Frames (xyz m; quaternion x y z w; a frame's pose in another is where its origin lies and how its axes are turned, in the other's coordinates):
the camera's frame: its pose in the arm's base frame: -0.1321 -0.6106 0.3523 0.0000 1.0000 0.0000 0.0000
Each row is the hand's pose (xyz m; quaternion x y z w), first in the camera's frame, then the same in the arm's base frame.
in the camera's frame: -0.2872 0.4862 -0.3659 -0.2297 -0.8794 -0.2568 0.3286
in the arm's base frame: 0.1551 -0.1244 0.7182 -0.2568 0.3286 0.2297 0.8794
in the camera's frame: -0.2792 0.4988 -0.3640 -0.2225 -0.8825 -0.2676 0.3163
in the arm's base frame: 0.1471 -0.1118 0.7163 -0.2676 0.3163 0.2225 0.8825
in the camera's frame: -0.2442 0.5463 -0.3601 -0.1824 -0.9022 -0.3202 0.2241
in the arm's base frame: 0.1121 -0.0643 0.7124 -0.3202 0.2241 0.1824 0.9022
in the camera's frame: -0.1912 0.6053 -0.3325 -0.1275 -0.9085 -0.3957 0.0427
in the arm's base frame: 0.0591 -0.0053 0.6848 -0.3957 0.0427 0.1275 0.9085
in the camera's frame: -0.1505 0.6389 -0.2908 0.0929 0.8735 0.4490 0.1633
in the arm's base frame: 0.0184 0.0283 0.6431 -0.4490 -0.1633 0.0929 0.8735
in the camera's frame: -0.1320 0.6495 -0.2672 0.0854 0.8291 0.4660 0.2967
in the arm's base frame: -0.0001 0.0389 0.6195 -0.4660 -0.2967 0.0854 0.8291
